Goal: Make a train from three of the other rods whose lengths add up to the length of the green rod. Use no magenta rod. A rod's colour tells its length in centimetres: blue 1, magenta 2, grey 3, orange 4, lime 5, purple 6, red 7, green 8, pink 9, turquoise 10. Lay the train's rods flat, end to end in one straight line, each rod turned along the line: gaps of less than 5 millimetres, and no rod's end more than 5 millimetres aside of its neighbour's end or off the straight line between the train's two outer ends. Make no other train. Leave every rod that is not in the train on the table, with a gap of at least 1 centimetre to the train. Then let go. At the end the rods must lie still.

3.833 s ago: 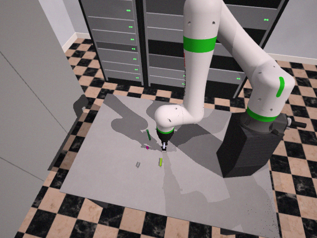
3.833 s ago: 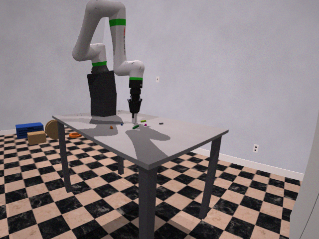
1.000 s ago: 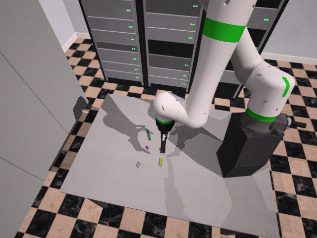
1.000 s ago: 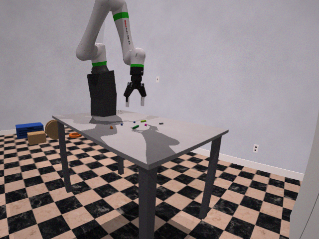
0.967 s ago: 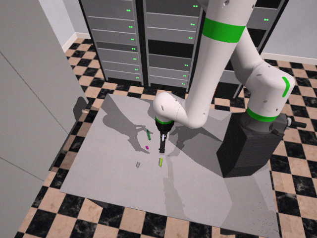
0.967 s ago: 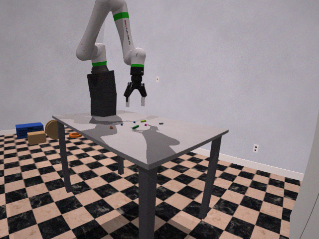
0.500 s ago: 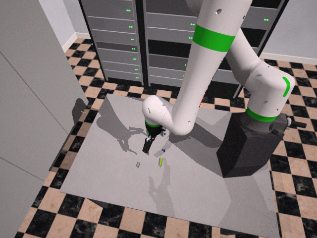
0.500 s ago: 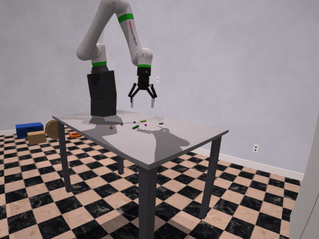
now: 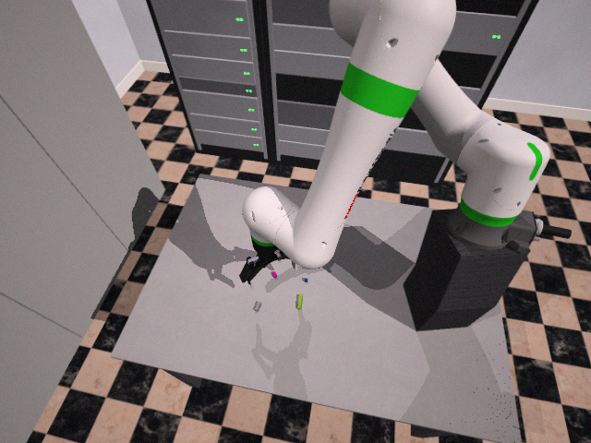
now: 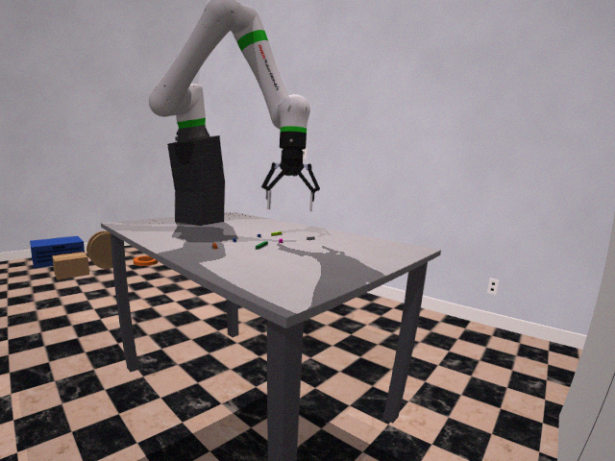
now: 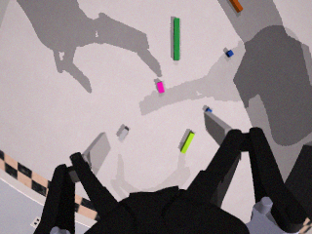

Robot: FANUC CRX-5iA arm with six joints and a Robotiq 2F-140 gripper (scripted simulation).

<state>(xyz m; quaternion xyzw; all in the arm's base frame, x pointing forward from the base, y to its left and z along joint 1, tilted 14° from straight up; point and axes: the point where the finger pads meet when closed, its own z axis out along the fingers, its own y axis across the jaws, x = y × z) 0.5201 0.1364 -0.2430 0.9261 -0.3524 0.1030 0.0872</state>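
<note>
The grey rod is 3 cm ahead of my hand, 8 cm to the left of it and 11 cm below it. From my hand the other things lie so: magenta rod (2 cm ahead, 5 cm to the right, 11 cm below); then lime rod (9 cm behind, 1 cm to the left, 11 cm below); then green rod (5 cm ahead, 14 cm to the right, 11 cm below).
</note>
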